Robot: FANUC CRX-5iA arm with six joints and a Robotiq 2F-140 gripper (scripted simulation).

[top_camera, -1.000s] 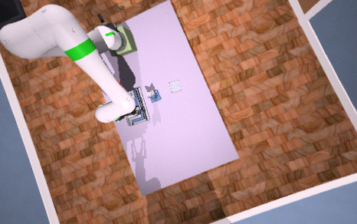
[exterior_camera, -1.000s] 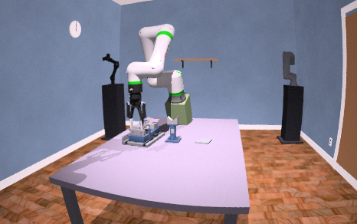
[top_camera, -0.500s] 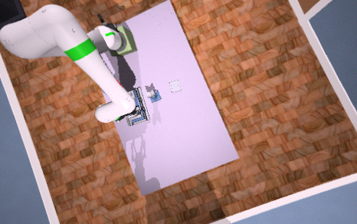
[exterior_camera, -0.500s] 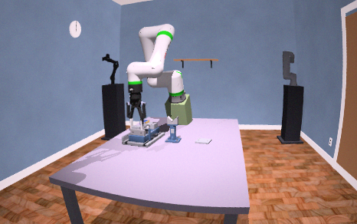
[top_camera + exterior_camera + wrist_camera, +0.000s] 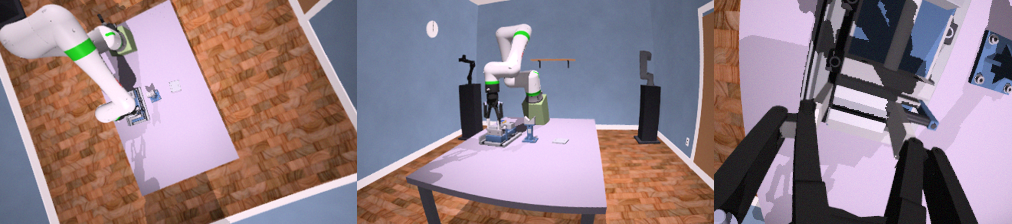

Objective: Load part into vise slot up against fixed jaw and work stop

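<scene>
My hand is 2 cm above the part. Also, from my hand: air cylinder rod: 9 cm behind, 4 cm below, 3 cm to the left.
</scene>
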